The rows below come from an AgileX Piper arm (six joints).
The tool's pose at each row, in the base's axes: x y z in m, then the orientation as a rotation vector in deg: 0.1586 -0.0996 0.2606 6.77 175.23 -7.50; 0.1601 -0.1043 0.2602 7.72 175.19 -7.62; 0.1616 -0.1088 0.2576 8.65 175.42 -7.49; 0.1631 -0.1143 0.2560 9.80 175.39 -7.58; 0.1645 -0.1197 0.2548 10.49 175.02 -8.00; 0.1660 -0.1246 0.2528 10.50 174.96 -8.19; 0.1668 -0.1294 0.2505 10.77 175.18 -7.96; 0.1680 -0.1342 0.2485 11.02 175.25 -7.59; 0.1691 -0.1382 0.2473 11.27 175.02 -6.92; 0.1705 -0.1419 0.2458 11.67 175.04 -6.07; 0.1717 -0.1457 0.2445 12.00 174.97 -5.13; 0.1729 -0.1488 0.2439 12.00 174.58 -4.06; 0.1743 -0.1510 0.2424 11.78 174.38 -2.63; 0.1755 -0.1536 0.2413 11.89 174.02 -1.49
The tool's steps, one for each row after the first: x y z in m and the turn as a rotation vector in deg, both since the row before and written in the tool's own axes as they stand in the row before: -0.0018 -0.0045 0.0009 0.10 0.03 0.62; -0.0017 -0.0041 0.0031 -0.06 0.30 0.59; -0.0019 -0.0052 0.0022 0.09 0.06 0.74; -0.0019 -0.0051 0.0018 0.28 -0.31 0.47; -0.0019 -0.0045 0.0026 0.12 -0.06 0.01; -0.0012 -0.0044 0.0028 -0.14 0.24 0.16; -0.0016 -0.0044 0.0025 -0.23 0.09 0.17; -0.0015 -0.0037 0.0016 -0.44 -0.21 0.20; -0.0017 -0.0034 0.0019 -0.54 0.06 0.28; -0.0016 -0.0035 0.0017 -0.61 -0.03 0.24; -0.0016 -0.0029 0.0009 -0.72 -0.37 0.06; -0.0015 -0.0019 0.0017 -0.95 -0.18 -0.09; -0.0014 -0.0024 0.0013 -0.76 -0.31 0.13
